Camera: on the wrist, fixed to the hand. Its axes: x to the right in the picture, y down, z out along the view.
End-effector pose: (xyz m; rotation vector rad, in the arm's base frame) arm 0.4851 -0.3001 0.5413 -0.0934 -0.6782 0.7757
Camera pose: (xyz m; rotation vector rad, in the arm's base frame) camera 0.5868 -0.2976 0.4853 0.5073 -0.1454 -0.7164
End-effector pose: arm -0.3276 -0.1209 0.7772 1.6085 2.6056 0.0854
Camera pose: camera -0.3868 -0.1191 0.8771 0.7486 -2.7456 0.0736
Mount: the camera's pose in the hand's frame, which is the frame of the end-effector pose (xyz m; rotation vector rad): 0.0243 -0.0430 -0.1051 0.2598 0.3519 -1.6208
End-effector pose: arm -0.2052 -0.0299 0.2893 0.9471 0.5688 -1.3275
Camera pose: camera -0.2252 0.0457 0.2034 -0.7945 -1.5042 2.4657
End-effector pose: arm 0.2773 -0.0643 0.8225 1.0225 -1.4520 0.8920
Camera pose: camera 0.3530 0.0159 0.8590 1.6432 0.0658 -0.0068
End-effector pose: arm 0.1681 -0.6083 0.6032 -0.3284 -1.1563 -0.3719
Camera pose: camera 0.2438 -0.6953 0.5897 0.9752 -0.8772 -1.5815
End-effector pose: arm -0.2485 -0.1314 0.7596 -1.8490 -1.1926 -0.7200
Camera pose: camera -0.2824 -0.2002 0.8468 -0.1627 -2.2408 -1.4884
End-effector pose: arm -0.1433 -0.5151 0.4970 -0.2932 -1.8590 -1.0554
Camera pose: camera -0.1169 -0.6271 0.5128 1.6988 -1.6465 -1.6156
